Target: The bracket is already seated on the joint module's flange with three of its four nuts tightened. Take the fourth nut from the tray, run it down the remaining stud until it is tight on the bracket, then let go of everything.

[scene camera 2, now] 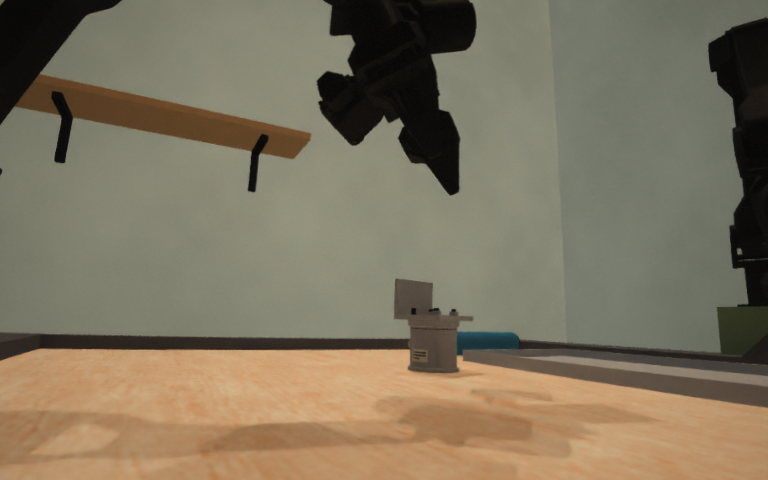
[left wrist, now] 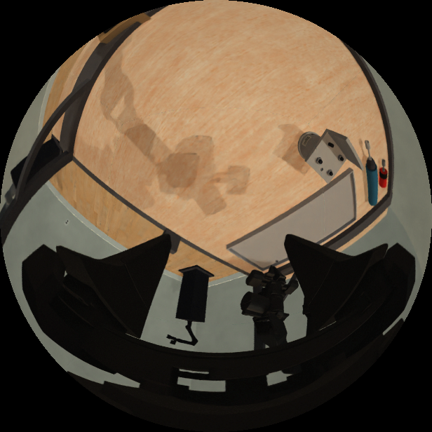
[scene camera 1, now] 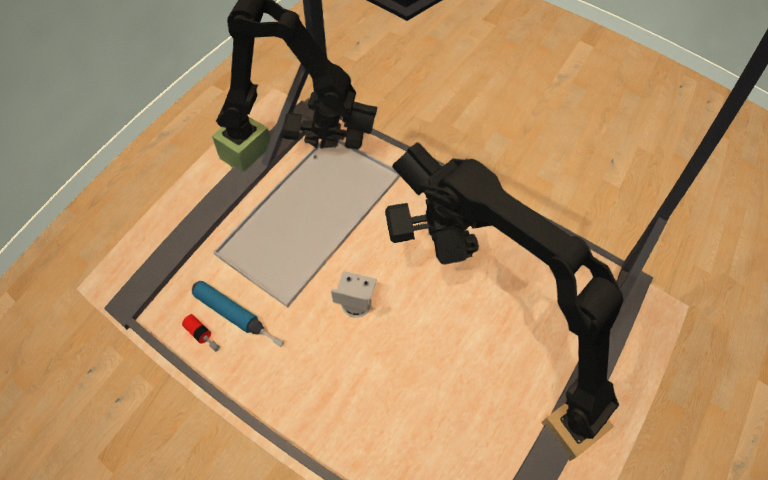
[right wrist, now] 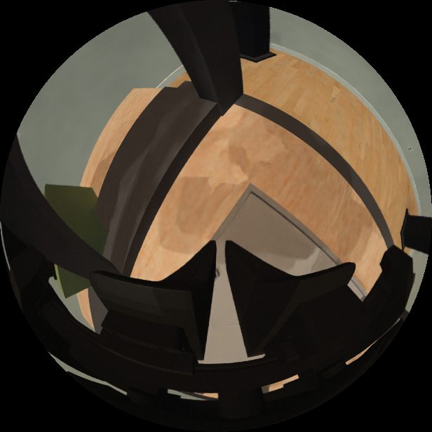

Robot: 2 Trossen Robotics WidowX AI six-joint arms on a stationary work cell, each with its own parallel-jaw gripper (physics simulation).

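Frame: origin at the left arm's base, x ahead, y left, z up, level; millimetres.
Seen in the pictures: left gripper, fingertip midpoint: (scene camera 2: 446, 177); right gripper, fingertip midpoint: (scene camera 1: 318, 146); left arm's base at its link origin: (scene camera 1: 581, 422); right arm's base at its link origin: (scene camera 1: 239, 131).
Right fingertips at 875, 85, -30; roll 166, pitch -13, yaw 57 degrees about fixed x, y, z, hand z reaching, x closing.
Offsets run from my right fingertips to a thing's middle, as dx, dy, dz.
The loose nut {-19, +21, -8} (scene camera 1: 314, 156) (left wrist: 277, 261) (right wrist: 217, 273) lies on the grey tray {-157, +110, -7} (scene camera 1: 288, 226) (left wrist: 310, 215) (right wrist: 280, 235) near a corner. My right gripper (scene camera 1: 326, 146) (right wrist: 219, 246) is above that corner, fingers nearly together and empty; one finger partly hides the nut in the right wrist view. The bracket {-407, +133, +67} (scene camera 1: 355, 288) (scene camera 2: 413, 297) (left wrist: 325, 159) sits on the joint module {-407, +133, +22} (scene camera 2: 433, 346) (left wrist: 306, 142). In the left wrist view three nuts show on it, and a bare stud (left wrist: 331, 144) stands near its upright plate. My left gripper (left wrist: 229, 240) is open and empty, high above the table.
A blue driver {-307, +364, +5} (scene camera 1: 226, 306) (left wrist: 372, 182) and a short red driver {-309, +448, +2} (scene camera 1: 195, 328) (left wrist: 383, 177) lie beside the tray. A dark frame (scene camera 1: 186, 257) borders the table. The left arm (scene camera 1: 526, 226) reaches over the table from the right of scene camera 1.
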